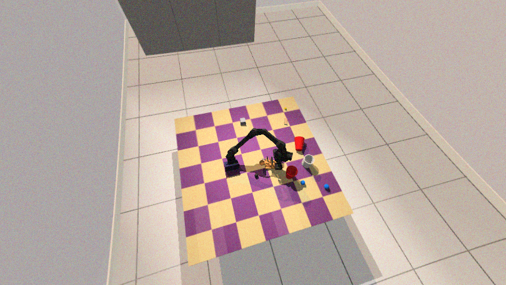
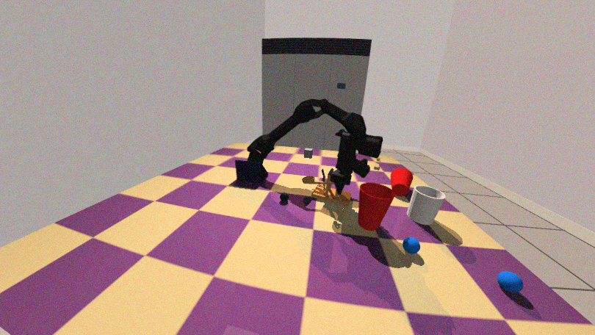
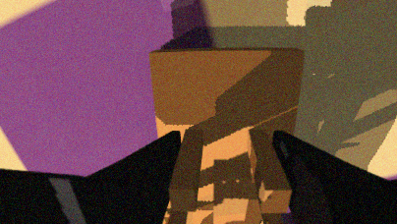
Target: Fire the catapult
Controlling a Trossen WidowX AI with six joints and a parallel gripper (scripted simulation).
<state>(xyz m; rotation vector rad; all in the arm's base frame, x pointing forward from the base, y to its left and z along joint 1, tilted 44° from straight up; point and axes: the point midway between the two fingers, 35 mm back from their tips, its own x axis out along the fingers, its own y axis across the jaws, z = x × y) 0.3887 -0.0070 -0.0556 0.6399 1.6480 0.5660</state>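
My gripper tip is now 190 mm past the black ball, 80 mm to the left of it and 20 mm above it. Also, from my gripper tip: wooden catapult (70 mm behind, 30 mm to the left, 20 mm above); then white mug (280 mm ahead, 30 mm to the right, 10 mm below); then stick (200 mm ahead, 460 mm to the left, 30 mm below).
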